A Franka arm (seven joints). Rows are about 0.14 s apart.
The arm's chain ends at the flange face. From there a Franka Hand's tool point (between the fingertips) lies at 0.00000 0.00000 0.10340 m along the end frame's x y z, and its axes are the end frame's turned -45 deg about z.
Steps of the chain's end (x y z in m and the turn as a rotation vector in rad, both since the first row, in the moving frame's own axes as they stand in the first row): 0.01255 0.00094 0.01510 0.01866 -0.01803 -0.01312; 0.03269 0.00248 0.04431 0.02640 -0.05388 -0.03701; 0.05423 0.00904 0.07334 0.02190 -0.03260 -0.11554; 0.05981 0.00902 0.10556 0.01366 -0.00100 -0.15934; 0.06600 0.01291 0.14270 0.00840 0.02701 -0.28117; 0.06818 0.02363 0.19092 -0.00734 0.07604 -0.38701; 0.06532 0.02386 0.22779 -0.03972 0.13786 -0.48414; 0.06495 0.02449 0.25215 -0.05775 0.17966 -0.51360; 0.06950 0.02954 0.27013 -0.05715 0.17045 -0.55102; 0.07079 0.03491 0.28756 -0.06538 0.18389 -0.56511
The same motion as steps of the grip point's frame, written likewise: 0.00824 0.00686 0.01507 0.02594 0.00045 -0.01312; 0.01925 0.01904 0.04412 0.05677 -0.01943 -0.03701; 0.03094 0.04081 0.07326 0.03854 -0.00757 -0.11554; 0.03675 0.04753 0.10555 0.01037 0.00895 -0.15934; 0.04028 0.05678 0.14266 -0.01316 0.02504 -0.28117; 0.03756 0.06990 0.19062 -0.05896 0.04858 -0.38701; 0.03927 0.07380 0.22675 -0.12557 0.06940 -0.48414; 0.04143 0.07752 0.25035 -0.16787 0.08620 -0.51360; 0.04054 0.08354 0.26851 -0.16094 0.08012 -0.55102; 0.03853 0.08952 0.28565 -0.17626 0.08380 -0.56511
